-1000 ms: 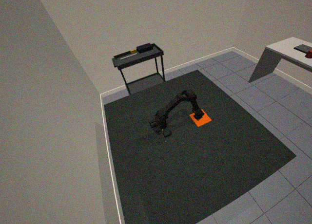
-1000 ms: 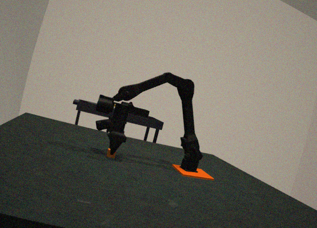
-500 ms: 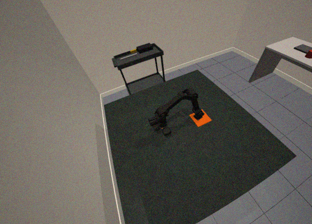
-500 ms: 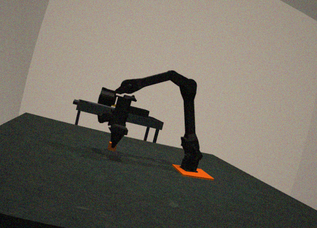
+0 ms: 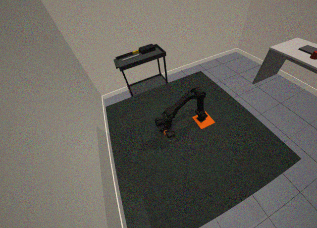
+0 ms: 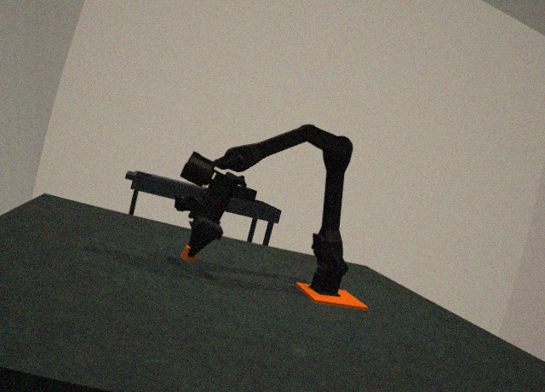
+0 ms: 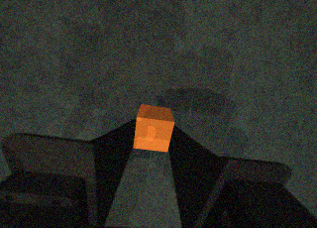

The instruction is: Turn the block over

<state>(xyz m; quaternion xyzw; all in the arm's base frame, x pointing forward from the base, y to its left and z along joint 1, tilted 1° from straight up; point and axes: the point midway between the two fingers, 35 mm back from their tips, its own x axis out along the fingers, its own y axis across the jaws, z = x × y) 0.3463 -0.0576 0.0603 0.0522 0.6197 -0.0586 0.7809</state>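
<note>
The orange block lies 10 mm behind my gripper tip.
</note>
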